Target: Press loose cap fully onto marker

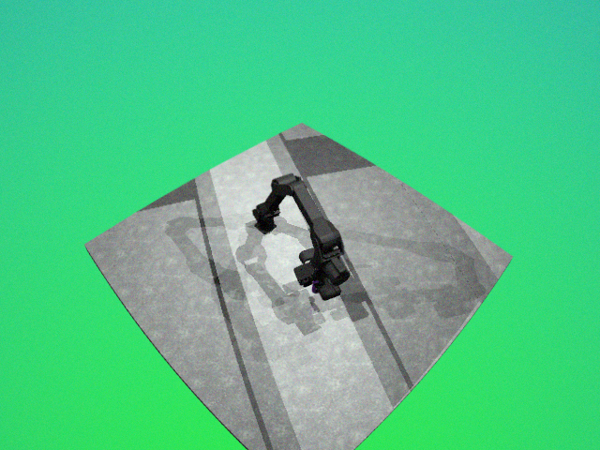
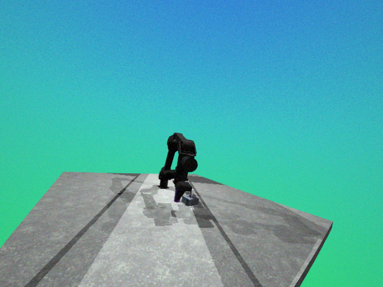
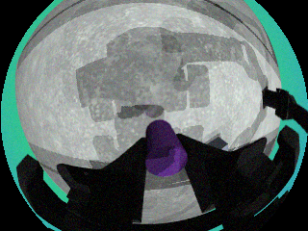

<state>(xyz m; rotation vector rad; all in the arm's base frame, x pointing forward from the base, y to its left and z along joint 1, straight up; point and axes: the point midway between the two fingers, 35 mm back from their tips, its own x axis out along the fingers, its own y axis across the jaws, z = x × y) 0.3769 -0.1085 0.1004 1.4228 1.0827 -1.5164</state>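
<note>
Now: gripper tip 70 mm past the holder block, 130 mm to the right of it and 50 mm above it. Round my gripper tip: purple cap (10 mm above).
</note>
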